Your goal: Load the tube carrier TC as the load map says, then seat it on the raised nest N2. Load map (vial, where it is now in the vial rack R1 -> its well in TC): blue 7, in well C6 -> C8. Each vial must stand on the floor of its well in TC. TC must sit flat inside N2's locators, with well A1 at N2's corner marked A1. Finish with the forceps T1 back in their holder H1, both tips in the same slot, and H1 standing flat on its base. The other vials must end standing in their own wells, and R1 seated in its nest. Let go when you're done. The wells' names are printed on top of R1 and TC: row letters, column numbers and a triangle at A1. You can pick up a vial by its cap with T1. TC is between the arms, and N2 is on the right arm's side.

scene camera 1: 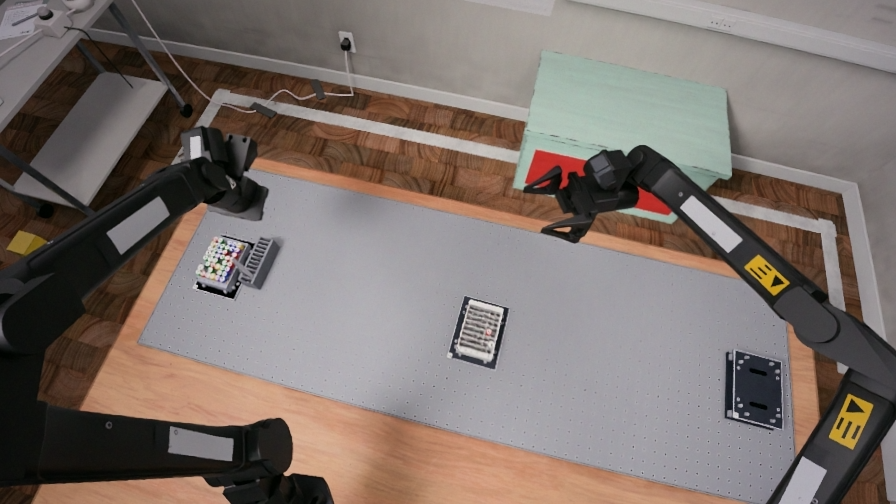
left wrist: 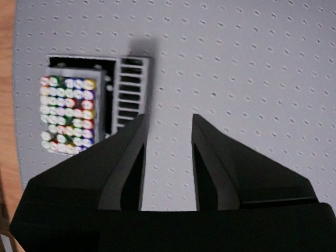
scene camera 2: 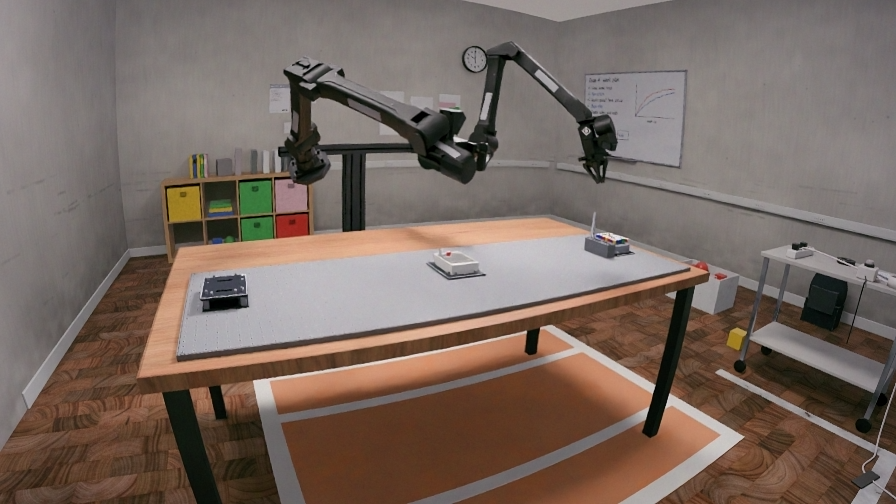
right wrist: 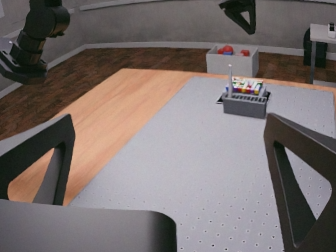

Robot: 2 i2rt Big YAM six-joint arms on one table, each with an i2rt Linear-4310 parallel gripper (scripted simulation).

Labels:
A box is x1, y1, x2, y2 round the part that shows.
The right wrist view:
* my right gripper: [0, 113, 335, 251]
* grey slotted holder H1: [223, 93, 266, 118]

